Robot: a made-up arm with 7 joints.
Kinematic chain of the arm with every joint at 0, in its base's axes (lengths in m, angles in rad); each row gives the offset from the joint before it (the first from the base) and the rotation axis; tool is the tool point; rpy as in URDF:
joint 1: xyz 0 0 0 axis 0.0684 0.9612 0.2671
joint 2: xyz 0 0.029 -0.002 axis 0.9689 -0.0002 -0.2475
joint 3: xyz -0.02 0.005 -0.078 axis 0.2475 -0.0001 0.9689
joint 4: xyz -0.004 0 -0.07 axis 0.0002 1 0
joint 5: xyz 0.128 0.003 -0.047 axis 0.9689 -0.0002 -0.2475
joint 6: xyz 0.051 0 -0.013 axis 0.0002 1 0
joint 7: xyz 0.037 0 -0.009 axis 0.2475 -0.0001 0.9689
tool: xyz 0 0 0 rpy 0 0.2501 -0.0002
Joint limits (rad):
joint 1: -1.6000..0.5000
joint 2: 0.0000..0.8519
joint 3: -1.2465..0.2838
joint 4: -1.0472..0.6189
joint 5: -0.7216..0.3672
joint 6: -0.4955..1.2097
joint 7: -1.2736..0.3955
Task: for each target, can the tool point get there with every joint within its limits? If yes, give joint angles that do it. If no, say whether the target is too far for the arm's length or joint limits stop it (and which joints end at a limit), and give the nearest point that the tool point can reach.
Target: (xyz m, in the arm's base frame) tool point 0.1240 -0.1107 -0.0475
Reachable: yes | joints -0.5608 0.5176 -0.8923 -0.7846 -0.2536 0.4560 -0.7834
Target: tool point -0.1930 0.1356 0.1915
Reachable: no: joint limits stop it (at a limit: joint 1, joint 3, joint 4, joint 5, joint 6) | nearest point -0.0202 0.0284 0.1358 | short by 0.211 m
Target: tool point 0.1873 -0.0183 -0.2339
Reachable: yes | joints -0.1969 0.3832 -0.5452 0.1711 0.1147 -0.2666 0.2258
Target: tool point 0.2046 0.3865 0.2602
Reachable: no: too far | nearest point 0.2529 0.1788 0.1904 | short by 0.224 m
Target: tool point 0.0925 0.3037 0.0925
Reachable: no: joint limits stop it (at a limit: joint 2, joint 3, joint 5, joint 6) | nearest point 0.2623 0.1828 0.0793 | short by 0.209 m
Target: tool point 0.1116 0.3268 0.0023
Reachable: no: joint limits stop it (at a limit: joint 2, joint 3, joint 5, joint 6) | nearest point 0.2033 0.2564 -0.1141 | short by 0.164 m
